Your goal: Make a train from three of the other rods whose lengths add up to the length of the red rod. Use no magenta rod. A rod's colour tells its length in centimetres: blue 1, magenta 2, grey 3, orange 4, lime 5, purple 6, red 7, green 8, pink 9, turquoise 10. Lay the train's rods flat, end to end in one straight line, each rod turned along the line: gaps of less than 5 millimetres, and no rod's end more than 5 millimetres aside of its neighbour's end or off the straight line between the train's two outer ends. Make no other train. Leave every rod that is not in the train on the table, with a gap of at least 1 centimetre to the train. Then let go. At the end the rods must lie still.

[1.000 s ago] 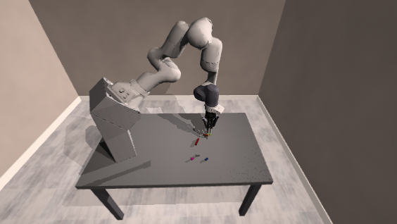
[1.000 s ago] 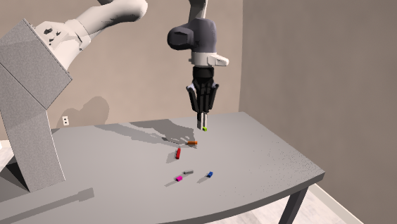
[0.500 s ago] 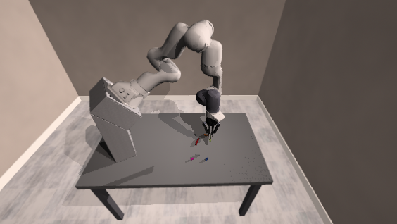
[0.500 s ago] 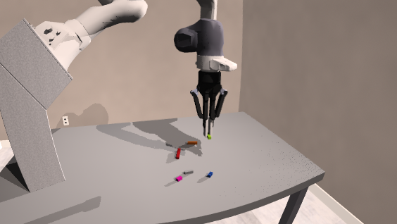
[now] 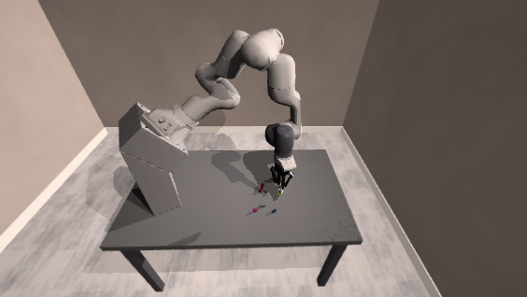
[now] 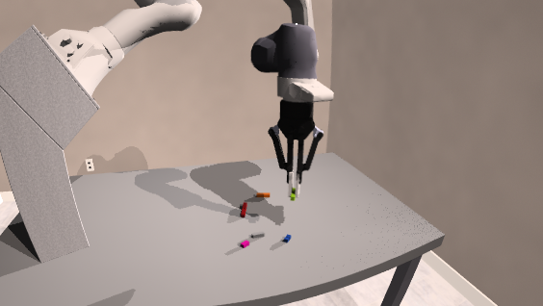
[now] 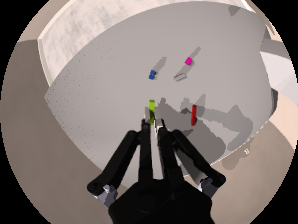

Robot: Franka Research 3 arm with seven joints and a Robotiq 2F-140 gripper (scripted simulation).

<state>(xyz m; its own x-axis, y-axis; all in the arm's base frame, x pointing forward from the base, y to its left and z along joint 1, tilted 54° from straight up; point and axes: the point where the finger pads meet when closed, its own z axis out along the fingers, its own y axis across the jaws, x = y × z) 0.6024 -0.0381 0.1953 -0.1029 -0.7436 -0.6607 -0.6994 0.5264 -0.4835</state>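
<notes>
Right now my hand is 13 cm above the grey rod, 8 cm past it and 5 cm to the left of it. The rest, counted from my hand: lime rod 3 cm below; then magenta rod 13 cm below, 11 cm behind, 10 cm to the right; then red rod 13 cm below, 13 cm behind, 7 cm to the left.
</notes>
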